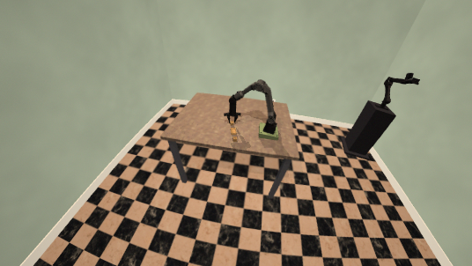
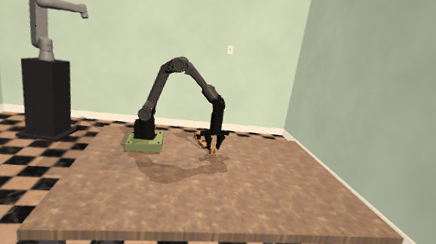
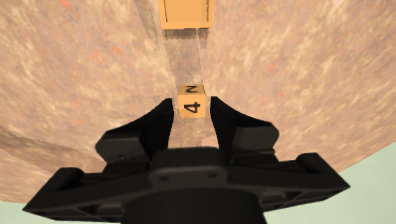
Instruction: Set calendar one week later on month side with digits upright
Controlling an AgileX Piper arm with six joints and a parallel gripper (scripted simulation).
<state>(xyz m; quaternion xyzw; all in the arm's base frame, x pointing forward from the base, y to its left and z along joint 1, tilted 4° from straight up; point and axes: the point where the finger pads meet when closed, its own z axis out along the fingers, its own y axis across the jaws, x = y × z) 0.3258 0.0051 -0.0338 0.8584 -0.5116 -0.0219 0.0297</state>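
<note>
Now: hand 90 mm to the right of the orange tray, 50 mm past it and 20 mm above it.
</note>
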